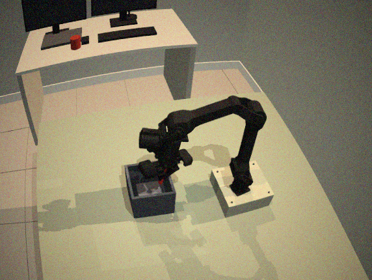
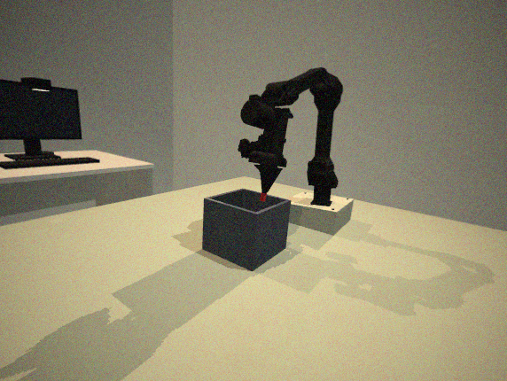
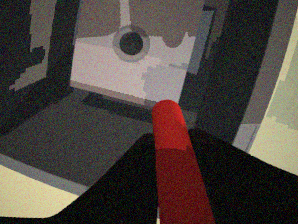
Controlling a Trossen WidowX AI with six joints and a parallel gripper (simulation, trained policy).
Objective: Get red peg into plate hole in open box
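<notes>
Right now my gripper tip is 11 cm above the pale plate, 4 cm short of it and 3 cm to the left of it. The rest, counted from my gripper tip: red peg 2 cm above.
</notes>
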